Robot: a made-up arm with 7 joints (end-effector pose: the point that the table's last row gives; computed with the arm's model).
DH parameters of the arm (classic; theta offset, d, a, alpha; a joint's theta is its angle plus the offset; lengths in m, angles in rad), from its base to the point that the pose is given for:
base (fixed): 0 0 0 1.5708
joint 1: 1.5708 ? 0 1.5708
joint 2: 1.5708 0 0 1.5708
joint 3: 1.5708 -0.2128 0 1.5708
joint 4: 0 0 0 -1.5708
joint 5: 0 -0.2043 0 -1.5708
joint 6: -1.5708 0 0 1.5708
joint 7: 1.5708 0 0 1.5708
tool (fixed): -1.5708 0 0 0
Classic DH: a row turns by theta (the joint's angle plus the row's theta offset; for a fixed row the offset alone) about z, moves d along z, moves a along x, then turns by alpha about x.
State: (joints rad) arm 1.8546 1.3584 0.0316 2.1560 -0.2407 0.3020 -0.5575
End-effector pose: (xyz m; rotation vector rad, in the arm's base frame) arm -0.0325 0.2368 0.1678 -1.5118 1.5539 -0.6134
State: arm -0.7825 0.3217 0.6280 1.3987 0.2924 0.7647 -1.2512
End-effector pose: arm -0.0239 0.3285 -0.2550 1.6685 0.2611 0.4638
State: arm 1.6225 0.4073 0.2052 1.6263 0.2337 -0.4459 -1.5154
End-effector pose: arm 0.1580 0.2560 0.2081 0.3482 1.7050 -1.8676
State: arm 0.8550 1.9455 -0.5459 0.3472 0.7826 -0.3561 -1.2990
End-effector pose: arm -0.0475 0.5280 0.1200 -2.4894 0.9380 -1.2276
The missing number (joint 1, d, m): -0.138
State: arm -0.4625 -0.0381 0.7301 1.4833 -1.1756 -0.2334 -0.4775
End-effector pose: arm 0.0306 0.2649 -0.2786 1.4155 -0.8607 -0.5628
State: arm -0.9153 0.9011 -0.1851 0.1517 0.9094 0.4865 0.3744
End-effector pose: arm -0.1891 0.4596 -0.1837 0.5654 0.7260 0.5746
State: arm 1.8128 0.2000 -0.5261 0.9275 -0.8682 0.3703 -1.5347
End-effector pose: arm 0.3010 0.1242 0.2199 -1.6894 1.7360 -1.0826
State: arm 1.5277 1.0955 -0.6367 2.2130 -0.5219 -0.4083 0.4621
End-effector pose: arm 0.1334 0.1739 0.1259 -1.5267 1.4367 1.7432
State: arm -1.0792 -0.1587 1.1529 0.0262 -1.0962 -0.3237 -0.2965
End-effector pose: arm -0.3627 0.0769 -0.1967 0.2145 0.7603 0.0223
